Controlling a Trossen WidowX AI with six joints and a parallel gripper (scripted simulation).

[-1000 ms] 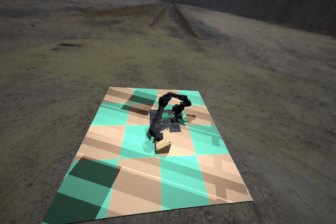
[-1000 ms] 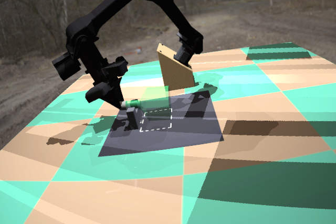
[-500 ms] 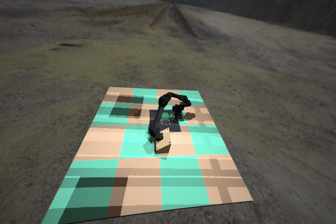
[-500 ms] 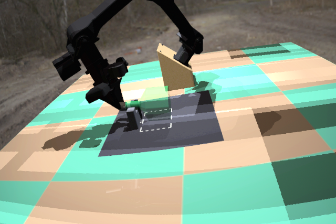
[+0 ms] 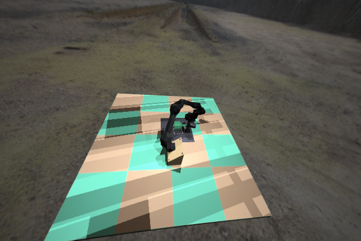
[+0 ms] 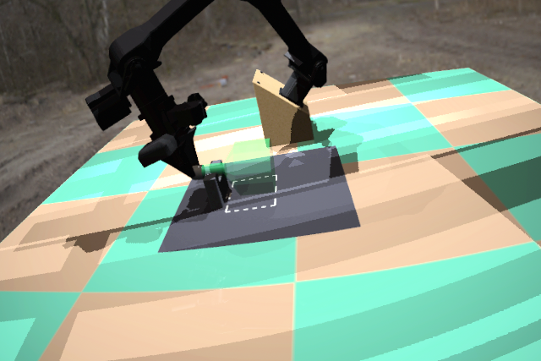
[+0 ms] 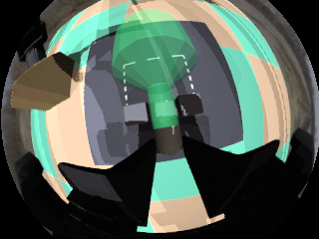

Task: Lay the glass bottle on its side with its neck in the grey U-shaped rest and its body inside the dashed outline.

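The green glass bottle lies 5 cm to the left of my gripper tip. Round my gripper tip: dark mat 11 cm to the left, 6 cm below.
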